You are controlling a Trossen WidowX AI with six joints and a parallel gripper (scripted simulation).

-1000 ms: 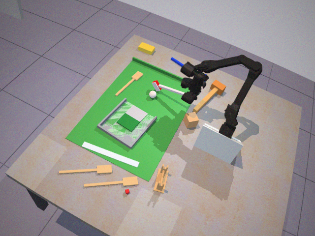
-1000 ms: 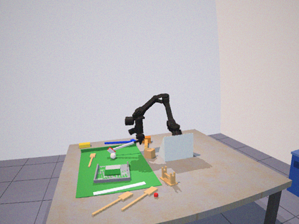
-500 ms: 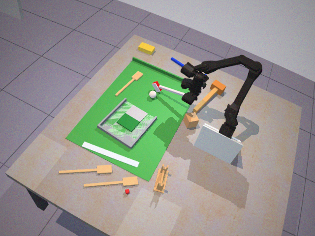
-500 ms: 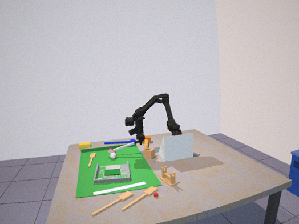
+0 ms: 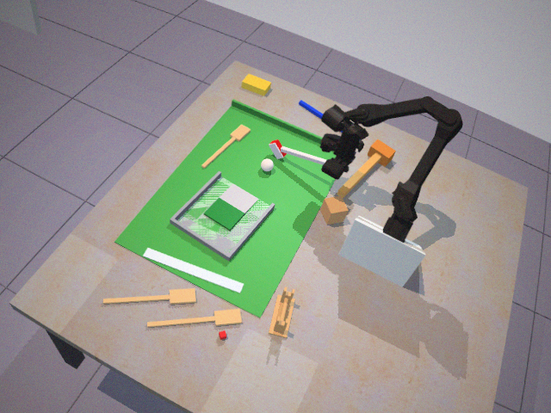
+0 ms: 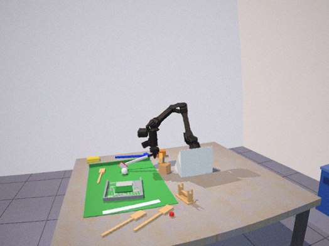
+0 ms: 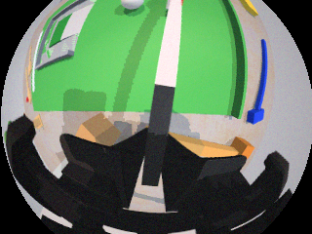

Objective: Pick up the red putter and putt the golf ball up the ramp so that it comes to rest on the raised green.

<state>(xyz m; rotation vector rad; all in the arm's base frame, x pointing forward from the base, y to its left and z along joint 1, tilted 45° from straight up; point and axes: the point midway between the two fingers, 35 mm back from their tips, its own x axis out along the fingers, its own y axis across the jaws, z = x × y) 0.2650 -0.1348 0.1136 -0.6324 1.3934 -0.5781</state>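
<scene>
The tan block is 6 cm behind my gripper tip, 11 cm to the left of it and 4 cm below it. The rest, counted from my gripper tip: red putter: 12 cm ahead; then blue putter: 16 cm ahead, 28 cm to the right, 6 cm below; then white golf ball: 22 cm ahead, 8 cm to the left, 5 cm below.
</scene>
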